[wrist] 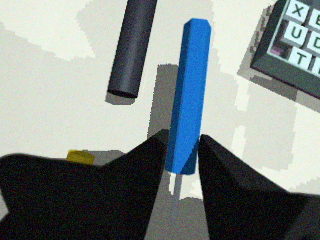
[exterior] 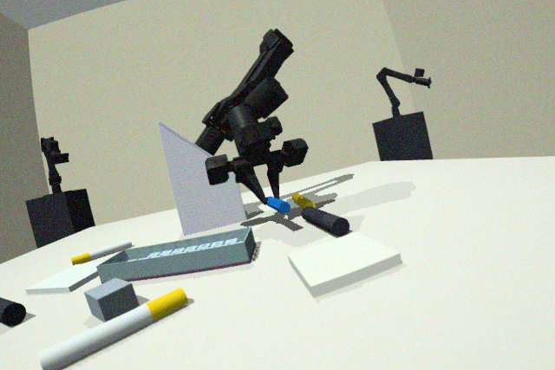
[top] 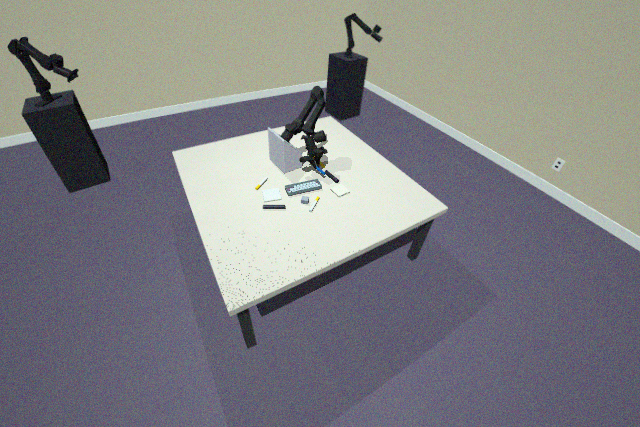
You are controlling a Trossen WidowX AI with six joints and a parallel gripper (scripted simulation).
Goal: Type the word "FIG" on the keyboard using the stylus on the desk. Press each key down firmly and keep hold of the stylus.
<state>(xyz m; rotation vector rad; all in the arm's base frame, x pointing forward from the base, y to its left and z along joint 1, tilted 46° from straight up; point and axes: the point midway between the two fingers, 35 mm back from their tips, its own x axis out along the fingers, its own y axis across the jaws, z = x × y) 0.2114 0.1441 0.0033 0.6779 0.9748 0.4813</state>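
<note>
Now: the blue stylus 1 cm behind my gripper tip. From my gripper tip the other things lie so: F key (6 cm ahead, 18 cm to the right, 3 cm below); grey cube (18 cm ahead, 21 cm to the right, 3 cm below).
</note>
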